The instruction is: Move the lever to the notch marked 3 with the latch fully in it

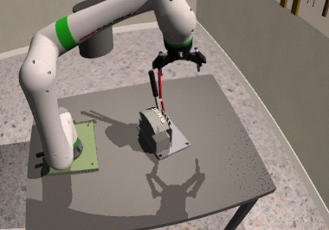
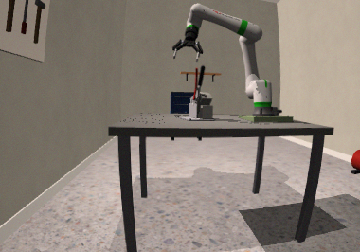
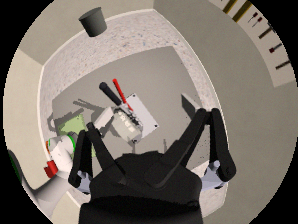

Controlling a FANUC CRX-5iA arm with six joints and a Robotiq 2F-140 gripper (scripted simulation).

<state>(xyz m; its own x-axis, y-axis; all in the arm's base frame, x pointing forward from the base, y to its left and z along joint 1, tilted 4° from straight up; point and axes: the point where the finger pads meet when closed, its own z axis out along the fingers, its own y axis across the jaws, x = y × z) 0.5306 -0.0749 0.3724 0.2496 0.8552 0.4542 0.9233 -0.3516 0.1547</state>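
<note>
Now: the red bar 200 mm below my hand, 80 mm to the left of it and 40 mm behind it.
</note>
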